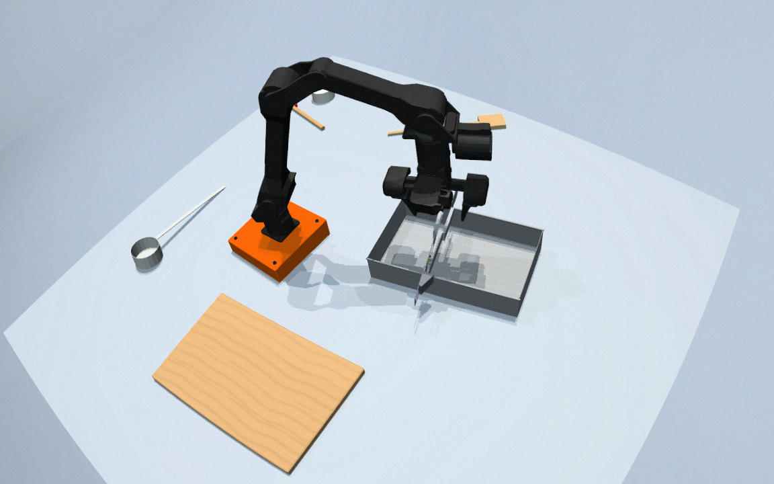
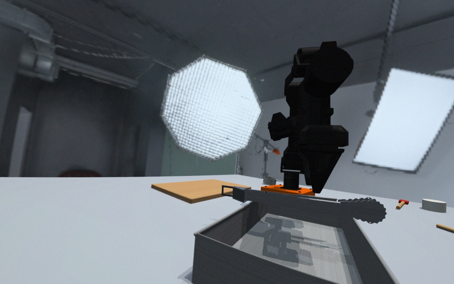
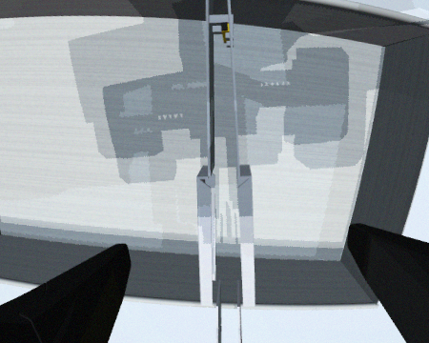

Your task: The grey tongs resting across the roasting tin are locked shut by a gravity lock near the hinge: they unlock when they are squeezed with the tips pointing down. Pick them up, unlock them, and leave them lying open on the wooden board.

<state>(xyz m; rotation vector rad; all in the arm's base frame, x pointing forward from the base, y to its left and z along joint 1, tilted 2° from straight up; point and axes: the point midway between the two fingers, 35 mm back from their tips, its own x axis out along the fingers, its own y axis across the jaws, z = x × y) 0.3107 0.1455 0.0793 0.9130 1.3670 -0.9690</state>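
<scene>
Now: the dark roasting tin 7 cm below my gripper tip, 5 cm ahead of it and 1 cm to the right of it. From my gripper tip the other things lie so: wooden board (44 cm to the right, 13 cm behind, 9 cm below); then white disc (59 cm behind, 32 cm to the left, 8 cm below).
</scene>
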